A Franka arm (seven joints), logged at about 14 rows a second.
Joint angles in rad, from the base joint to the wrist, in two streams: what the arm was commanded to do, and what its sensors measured. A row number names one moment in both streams.
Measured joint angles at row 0:
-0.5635, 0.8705, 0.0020, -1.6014, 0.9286, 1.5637, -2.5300
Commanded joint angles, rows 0 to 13:
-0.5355, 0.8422, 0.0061, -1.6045, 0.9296, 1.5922, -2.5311
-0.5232, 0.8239, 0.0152, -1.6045, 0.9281, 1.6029, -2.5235
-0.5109, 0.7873, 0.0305, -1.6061, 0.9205, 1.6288, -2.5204
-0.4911, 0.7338, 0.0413, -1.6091, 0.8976, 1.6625, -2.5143
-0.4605, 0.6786, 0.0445, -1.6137, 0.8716, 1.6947, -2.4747
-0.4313, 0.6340, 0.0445, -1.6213, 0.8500, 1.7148, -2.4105
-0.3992, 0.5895, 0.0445, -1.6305, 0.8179, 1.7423, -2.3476
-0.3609, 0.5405, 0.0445, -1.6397, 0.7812, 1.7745, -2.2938
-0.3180, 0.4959, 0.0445, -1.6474, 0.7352, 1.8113, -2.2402
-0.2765, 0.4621, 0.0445, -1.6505, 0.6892, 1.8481, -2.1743
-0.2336, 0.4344, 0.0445, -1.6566, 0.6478, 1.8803, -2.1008
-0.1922, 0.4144, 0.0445, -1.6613, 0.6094, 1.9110, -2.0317
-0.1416, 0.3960, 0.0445, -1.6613, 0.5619, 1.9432, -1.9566
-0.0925, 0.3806, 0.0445, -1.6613, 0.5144, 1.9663, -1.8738
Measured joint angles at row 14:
-0.1695, 0.4349, 0.0527, -1.6201, 0.5858, 1.9116, -1.9923
